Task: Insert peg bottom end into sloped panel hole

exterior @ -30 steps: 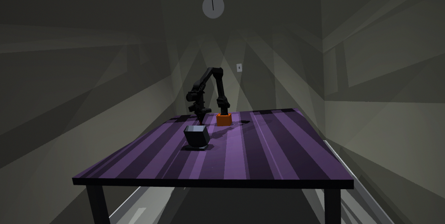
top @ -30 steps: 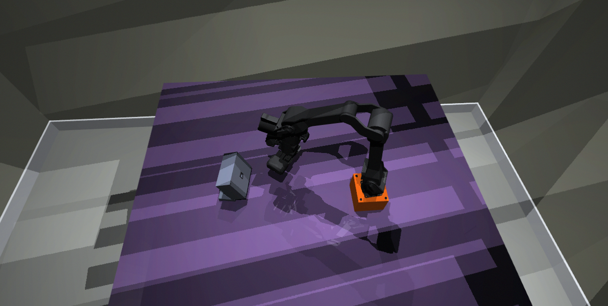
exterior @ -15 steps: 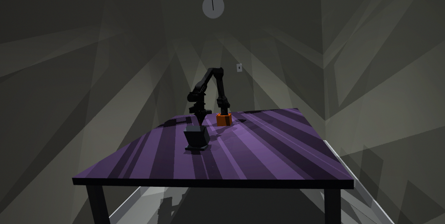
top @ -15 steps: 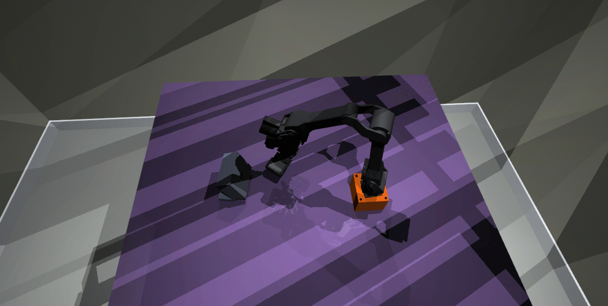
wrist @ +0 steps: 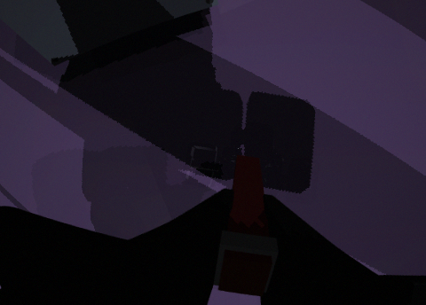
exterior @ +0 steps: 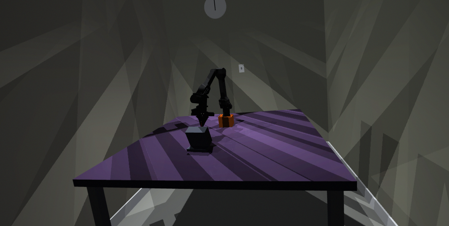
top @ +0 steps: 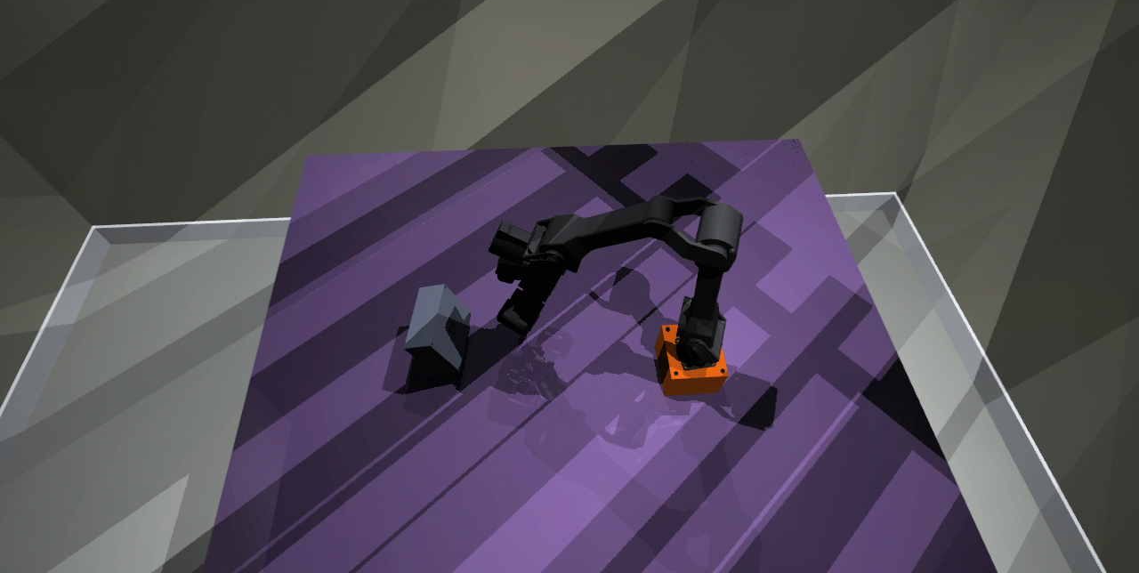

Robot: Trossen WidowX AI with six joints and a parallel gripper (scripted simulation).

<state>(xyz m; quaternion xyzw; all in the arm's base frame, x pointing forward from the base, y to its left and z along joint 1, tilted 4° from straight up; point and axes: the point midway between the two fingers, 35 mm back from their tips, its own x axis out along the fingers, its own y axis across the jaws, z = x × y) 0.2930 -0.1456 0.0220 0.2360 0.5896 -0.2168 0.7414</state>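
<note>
My gripper tip is now 17 cm short of the grey sloped panel, 1 cm to the right of it and 1 cm above it. The rest, counted from my gripper tip: red square peg (2 cm above); foot (19 cm ahead, 8 cm below, 1 cm to the left).
</note>
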